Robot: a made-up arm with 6 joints.
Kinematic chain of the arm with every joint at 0, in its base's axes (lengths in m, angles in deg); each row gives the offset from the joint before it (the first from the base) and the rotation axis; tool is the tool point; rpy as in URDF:
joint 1: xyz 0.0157 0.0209 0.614 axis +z
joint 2: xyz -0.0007 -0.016 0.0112 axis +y
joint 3: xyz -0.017 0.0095 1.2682 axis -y
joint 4: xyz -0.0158 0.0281 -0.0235 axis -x
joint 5: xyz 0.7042 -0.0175 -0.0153 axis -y
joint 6: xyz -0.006 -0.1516 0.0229 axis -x
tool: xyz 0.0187 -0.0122 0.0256 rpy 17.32 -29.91 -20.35
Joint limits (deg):
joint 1: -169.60..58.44
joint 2: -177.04..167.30
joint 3: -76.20..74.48
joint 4: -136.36..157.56
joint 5: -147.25..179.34
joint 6: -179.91..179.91
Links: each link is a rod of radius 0.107 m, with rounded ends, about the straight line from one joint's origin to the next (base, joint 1, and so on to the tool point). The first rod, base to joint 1, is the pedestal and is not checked.
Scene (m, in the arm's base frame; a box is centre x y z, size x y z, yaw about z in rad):
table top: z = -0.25
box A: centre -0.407 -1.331 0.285 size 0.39 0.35 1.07 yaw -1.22
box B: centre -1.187 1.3 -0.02 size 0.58 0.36 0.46 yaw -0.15
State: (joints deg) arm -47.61 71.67 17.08 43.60 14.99 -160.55
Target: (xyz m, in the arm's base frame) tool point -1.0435 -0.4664 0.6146
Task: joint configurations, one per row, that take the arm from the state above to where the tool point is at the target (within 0.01 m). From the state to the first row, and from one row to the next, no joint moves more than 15 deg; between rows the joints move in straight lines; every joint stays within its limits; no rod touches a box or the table.
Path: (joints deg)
1: -60.43 63.89 18.21 45.72 11.05 -154.75
2: -73.26 56.11 19.35 47.83 7.12 -148.95
3: -86.08 48.34 20.48 49.95 3.18 -143.16
4: -98.91 40.56 21.62 52.06 -0.76 -137.36
5: -111.73 32.78 22.75 54.18 -4.69 -131.56
6: -124.56 25.00 23.89 56.29 -8.63 -125.76
7: -130.60 33.25 10.98 49.33 -3.06 -134.13
8: -136.64 41.50 -1.93 42.37 2.52 -142.50
9: -142.68 49.75 -14.84 35.41 8.09 -150.87
10: -148.73 58.00 -27.75 28.45 13.66 -159.24

